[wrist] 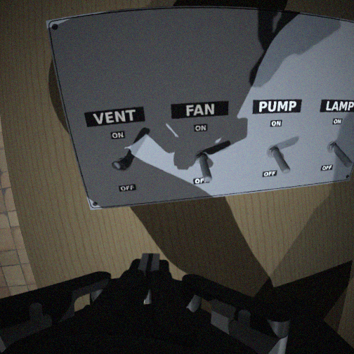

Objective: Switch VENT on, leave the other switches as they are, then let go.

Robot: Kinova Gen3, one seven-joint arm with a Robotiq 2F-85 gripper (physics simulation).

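The VENT switch (120,163) is at the left of the grey panel (150,60). Its lever is seen nearly end-on and its shadow runs up and to the right, unlike the others; it looks tilted towards ON. The FAN switch (205,167), the PUMP switch (281,161) and the LAMP switch (341,154) have levers slanting down towards OFF. My gripper (150,264) is shut and empty, low in the view, below the panel's lower edge in the picture and apart from all the levers.
The panel lies on a wood-grained table (45,240). Dark shadows of the arm cross the panel and the table. A tiled floor (9,225) shows at the left edge. The panel's right end is cut off by the view, just past the LAMP switch.
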